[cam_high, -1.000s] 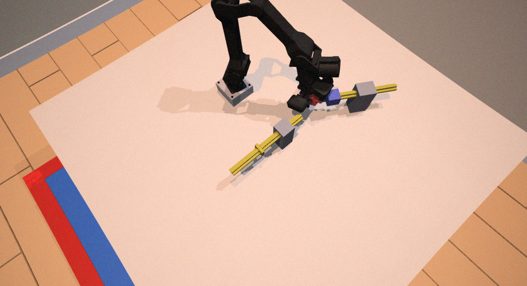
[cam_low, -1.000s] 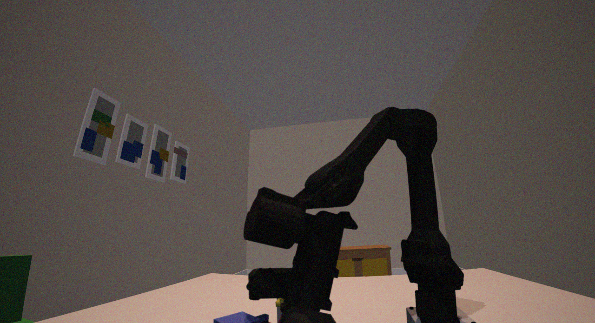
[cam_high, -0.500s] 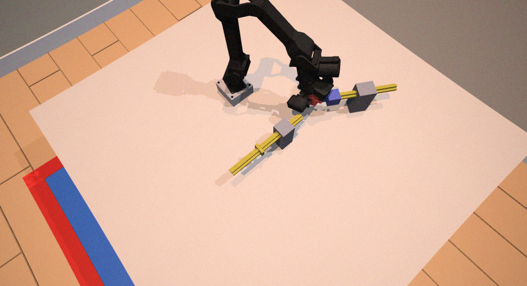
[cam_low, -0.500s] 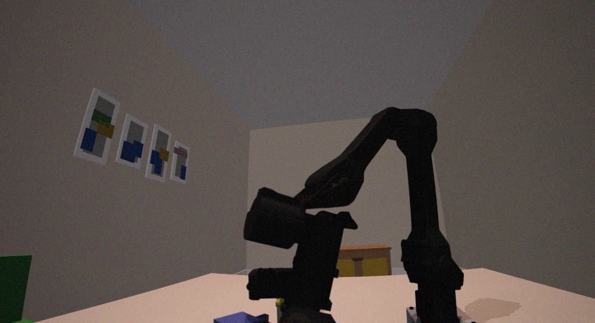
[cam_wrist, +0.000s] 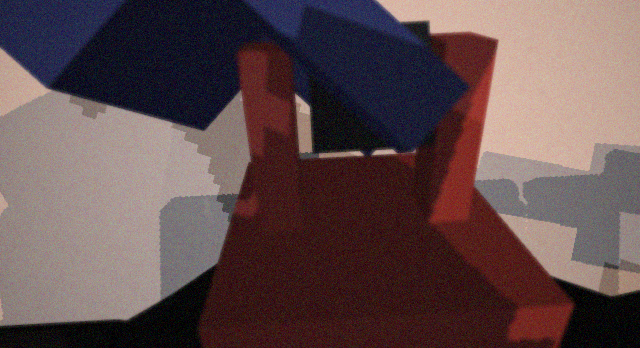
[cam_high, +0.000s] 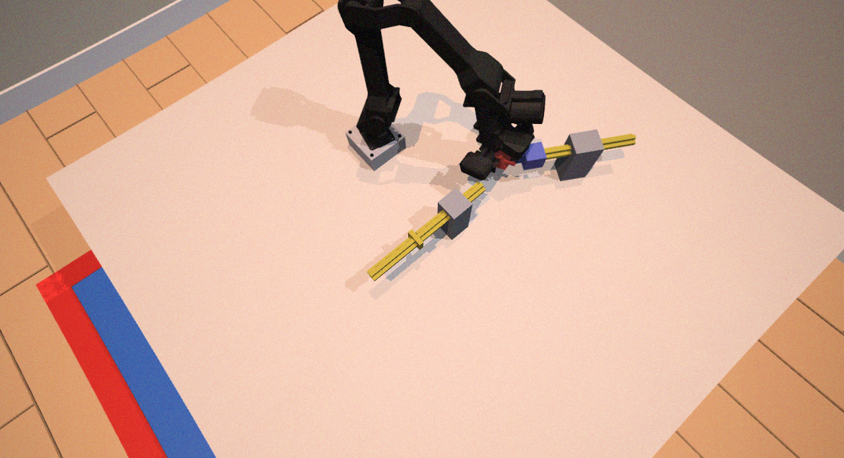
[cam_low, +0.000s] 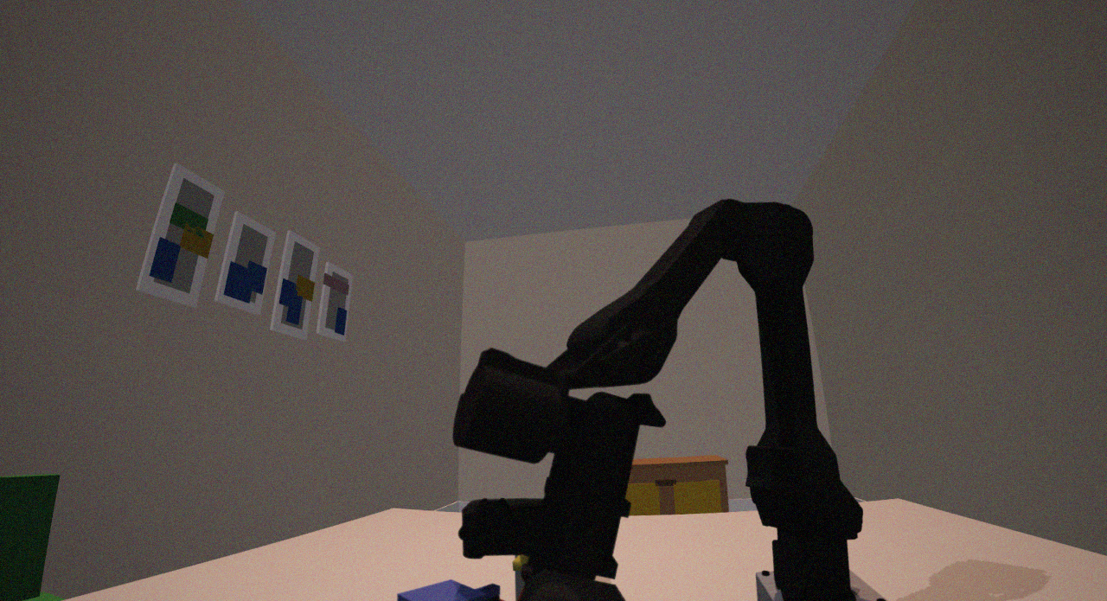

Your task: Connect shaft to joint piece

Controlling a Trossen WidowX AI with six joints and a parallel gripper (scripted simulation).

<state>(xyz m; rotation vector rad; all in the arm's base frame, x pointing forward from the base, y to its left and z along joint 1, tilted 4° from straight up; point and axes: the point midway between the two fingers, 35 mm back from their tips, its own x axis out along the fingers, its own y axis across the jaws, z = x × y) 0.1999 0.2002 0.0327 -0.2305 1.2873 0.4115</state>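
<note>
Right now my gripper tip is 5 cm below the red joint piece.
</note>
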